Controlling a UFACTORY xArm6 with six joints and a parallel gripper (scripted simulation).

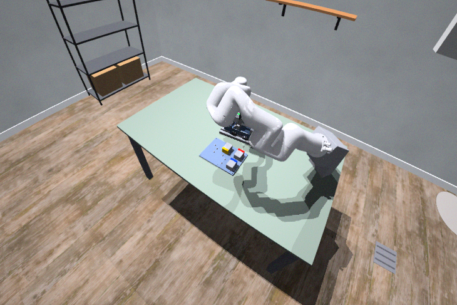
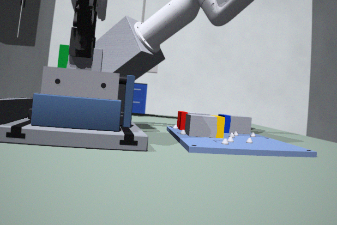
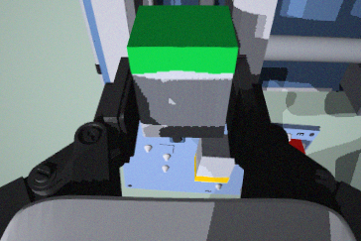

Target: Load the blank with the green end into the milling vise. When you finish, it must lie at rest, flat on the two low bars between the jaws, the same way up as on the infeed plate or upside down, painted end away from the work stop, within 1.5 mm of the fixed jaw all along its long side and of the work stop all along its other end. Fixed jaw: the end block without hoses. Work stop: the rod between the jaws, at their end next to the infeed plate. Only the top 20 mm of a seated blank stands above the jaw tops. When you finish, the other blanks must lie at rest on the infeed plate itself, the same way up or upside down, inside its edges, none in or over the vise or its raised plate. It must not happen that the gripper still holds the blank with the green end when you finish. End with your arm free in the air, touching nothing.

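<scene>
The fixed jaw is 6 cm below my hand, 3 cm ahead of it and 2 cm to the left of it. From my hand the other things lie so: yellow-ended blank 19 cm to the left, 11 cm below, 11 cm behind; then red-ended blank 20 cm behind, 16 cm to the left, 11 cm below; then blue infeed plate 23 cm to the left, 13 cm below, 13 cm behind.
</scene>
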